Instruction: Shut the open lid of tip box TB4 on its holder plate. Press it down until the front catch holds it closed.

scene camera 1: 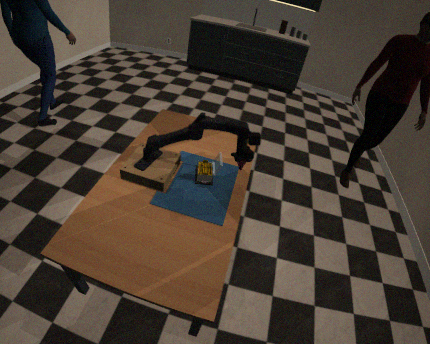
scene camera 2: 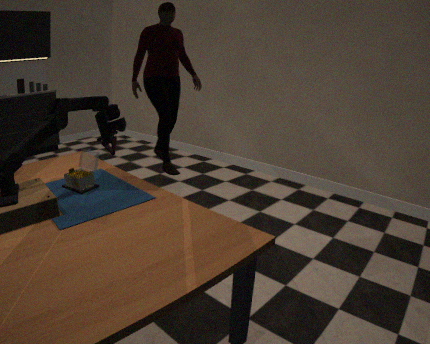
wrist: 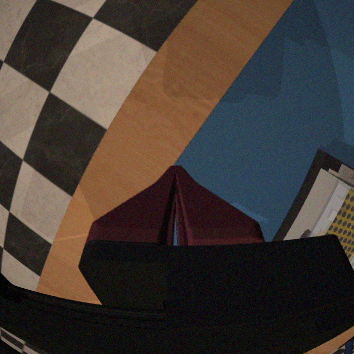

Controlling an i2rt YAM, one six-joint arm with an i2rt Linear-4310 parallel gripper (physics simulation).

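Seen in the pictures: gripper, between the fingertips: point(scene camera 1: 240, 169) point(scene camera 2: 113, 154) point(wrist: 175, 174); arm's base, origin of its link: point(scene camera 1: 148, 159) point(scene camera 2: 9, 195).
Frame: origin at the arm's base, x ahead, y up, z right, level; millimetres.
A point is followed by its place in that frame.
Note:
Tip box TB4 point(scene camera 1: 204, 171) point(scene camera 2: 80, 181) {x 303, y -23, z -69 mm} point(wrist: 346, 220) {x 397, y 42, z -135 mm}, pale with yellow tip rack, sits on its dark holder plate point(scene camera 2: 83, 191) {x 308, y -63, z -52 mm} point(wrist: 301, 200) {x 357, y -62, z -143 mm} on the blue mat. Its clear lid point(scene camera 1: 218, 162) {x 367, y 33, z -181 mm} point(scene camera 2: 89, 161) {x 371, y 27, z -168 mm} stands open, roughly upright, on the box's side towards the gripper. The label and the front catch cannot be made out. My gripper point(scene camera 1: 241, 167) {x 500, y 28, z -200 mm} point(scene camera 2: 113, 152) {x 500, y 28, z -200 mm} point(wrist: 175, 174) {x 500, y 28, z -200 mm} has dark red fingers and is shut and empty. It hangs beyond the open lid, above the table's edge strip beside the mat, apart from lid and box. In the wrist view the box is partly cut off at the right.
The blue mat point(scene camera 1: 195, 204) {x 373, y -70, z 93 mm} point(scene camera 2: 117, 196) {x 428, y -70, z 57 mm} point(wrist: 240, 150) {x 450, y -70, z -161 mm} lies on the wooden table point(scene camera 1: 150, 255) {x 344, y -73, z 474 mm} point(scene camera 2: 165, 250) {x 426, y -73, z 483 mm}. The arm's base stands on a wooden block point(scene camera 1: 150, 175) {x 88, y -2, z 103 mm} point(scene camera 2: 32, 210) {x 85, y -24, z 129 mm} beside the mat. Two people stand on the floor away from the table. A cabinet point(scene camera 1: 245, 52) is at the back.

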